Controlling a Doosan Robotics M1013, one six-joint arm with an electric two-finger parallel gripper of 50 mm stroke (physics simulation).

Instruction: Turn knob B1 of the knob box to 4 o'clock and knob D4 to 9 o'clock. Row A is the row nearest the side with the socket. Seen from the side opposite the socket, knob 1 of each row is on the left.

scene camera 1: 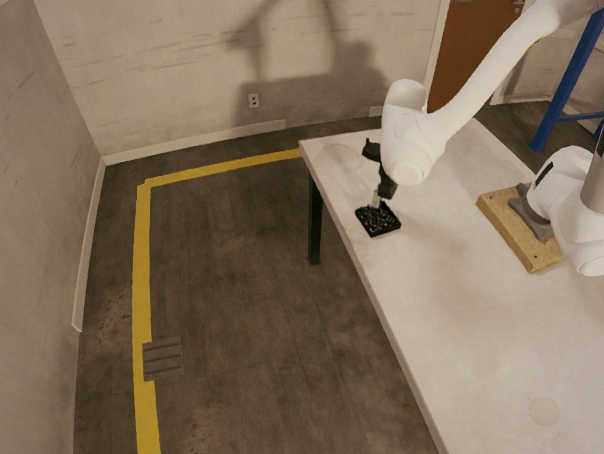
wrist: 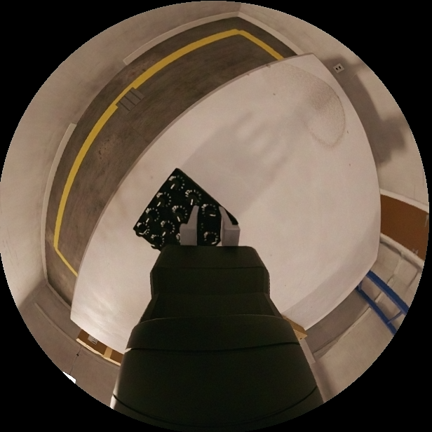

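Pixels of known places: gripper, fingertip midpoint: (scene camera 1: pixel 376 203); arm's base, origin of the base link: (scene camera 1: pixel 539 215).
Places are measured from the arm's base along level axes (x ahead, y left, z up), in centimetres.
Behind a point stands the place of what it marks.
Observation:
The black knob box (scene camera 1: pixel 378 227) @[x 56.2, y -15.1, z -1.9 cm] (wrist: pixel 170 202) lies on the white table, turned at an angle in the wrist view. Its top carries rows of black knobs with white pointer lines and white scale marks. The socket side cannot be made out, so I cannot tell which knobs are B1 and D4. My gripper (scene camera 1: pixel 376 206) @[x 52.9, y -23.2, z -0.4 cm] (wrist: pixel 208 214) is over the box, pointing down, with its grey fingers apart and empty. In the wrist view one knob (wrist: pixel 210 212) shows in the gap between the fingertips, and another knob (wrist: pixel 210 236) shows nearer the gripper body. The fingers and the gripper body hide part of the box.
The box lies near an edge of the white table (scene camera 1: pixel 450 320) @[x 50.9, y 18.7, z -4.3 cm] (wrist: pixel 280 165). The robot's base stands on a wooden board (scene camera 1: pixel 505 235) @[x 17.0, y 1.4, z -2.5 cm] on the same table. A blue frame (scene camera 1: pixel 567 82) (wrist: pixel 385 300) stands beyond the table. A yellow line (scene camera 1: pixel 141 260) marks the floor.

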